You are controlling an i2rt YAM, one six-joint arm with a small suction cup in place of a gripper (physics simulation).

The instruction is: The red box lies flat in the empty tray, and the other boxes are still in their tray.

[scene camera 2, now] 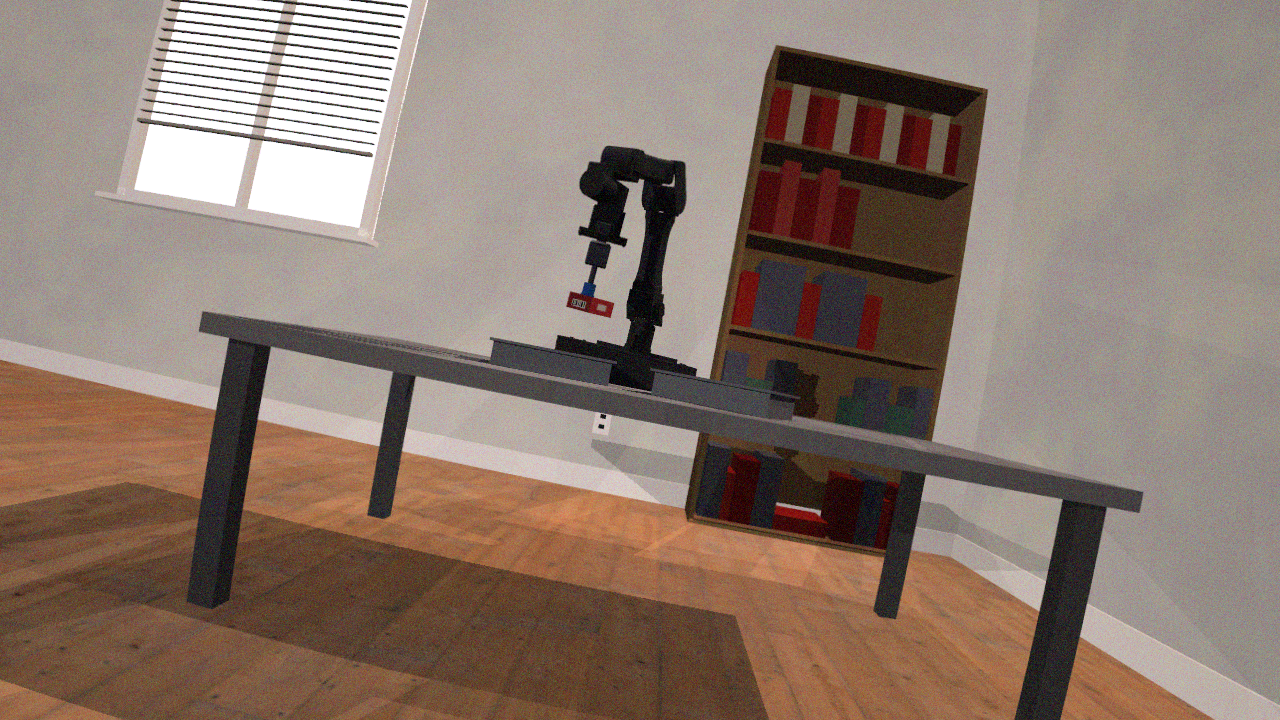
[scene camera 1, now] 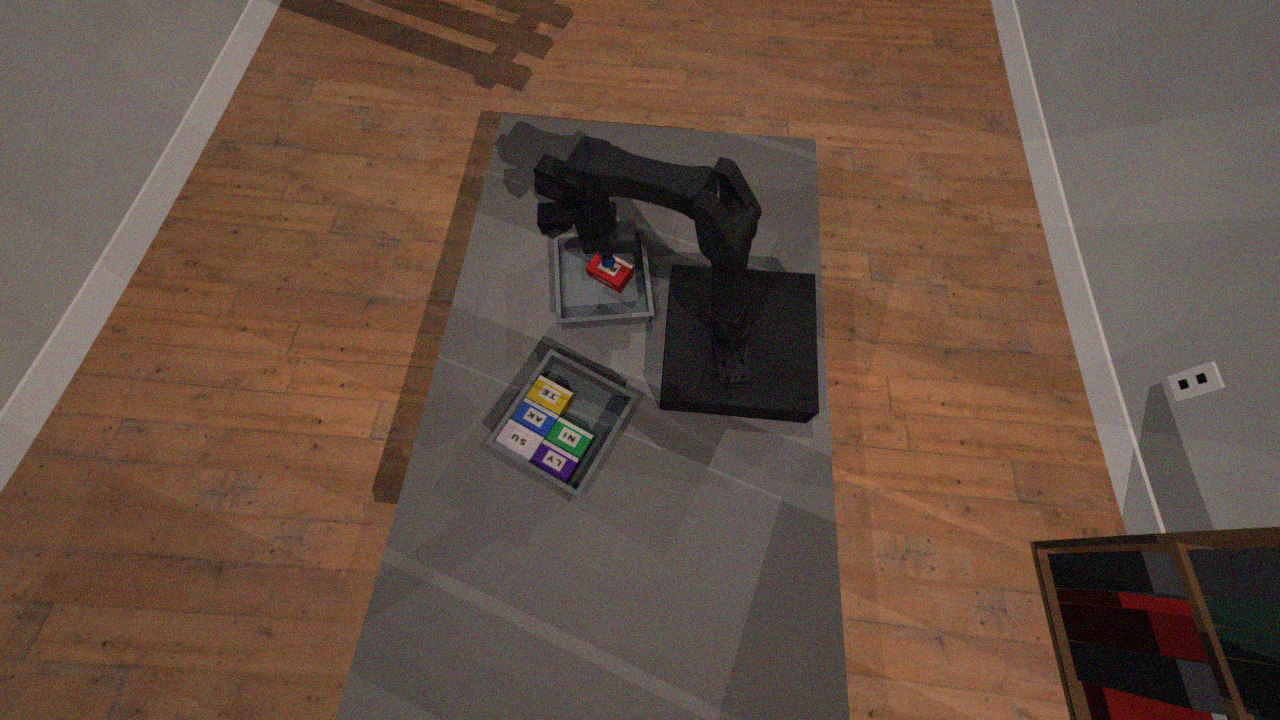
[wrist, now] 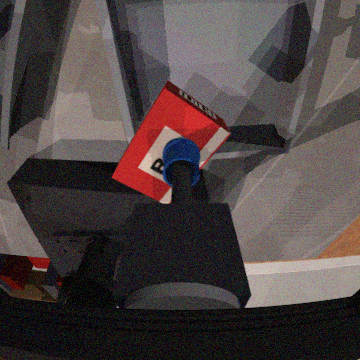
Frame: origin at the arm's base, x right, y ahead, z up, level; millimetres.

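Seen in the pictures: hand, tool point: (scene camera 2: 586, 300) (scene camera 1: 609, 264) (wrist: 181, 148); arm's base, link origin: (scene camera 2: 636, 353) (scene camera 1: 728, 340) (wrist: 104, 241).
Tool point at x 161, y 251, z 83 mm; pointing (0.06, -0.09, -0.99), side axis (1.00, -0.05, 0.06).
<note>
Offsets run from my tool point to a thing's middle.
My gripper, a blue suction cup (scene camera 1: 607, 260) (scene camera 2: 588, 290) (wrist: 181, 161), is shut on the red box @[dy -1, dx -11, dz -7 mm] (scene camera 1: 611, 272) (scene camera 2: 589, 305) (wrist: 145, 145). In scene view 2 the box hangs well above the tray rims, nearly level. From above it shows over the empty tray @[dy +19, dx +50, dz -139 mm] (scene camera 1: 604, 317) (scene camera 2: 550, 360), turned relative to its walls. The yellow box @[dy +150, dx -243, dz -142 mm] (scene camera 1: 541, 399), blue box @[dy +182, dx -291, dz -144 mm] (scene camera 1: 531, 425), green box @[dy +110, dx -339, dz -146 mm] (scene camera 1: 572, 431), pale lilac box @[dy +214, dx -339, dz -141 mm] (scene camera 1: 513, 448) and purple box @[dy +142, dx -387, dz -144 mm] (scene camera 1: 563, 472) lie in the other tray @[dy +119, dx -303, dz -139 mm] (scene camera 1: 531, 473) (scene camera 2: 716, 392). Their walls hide these boxes in scene view 2.
The black base block (scene camera 1: 778, 358) of the arm stands right beside the empty tray. The other tray stands turned at an angle, a short gap from the empty tray. A bookshelf (scene camera 2: 977, 134) stands behind the table (scene camera 1: 626, 573) (scene camera 2: 501, 385).
</note>
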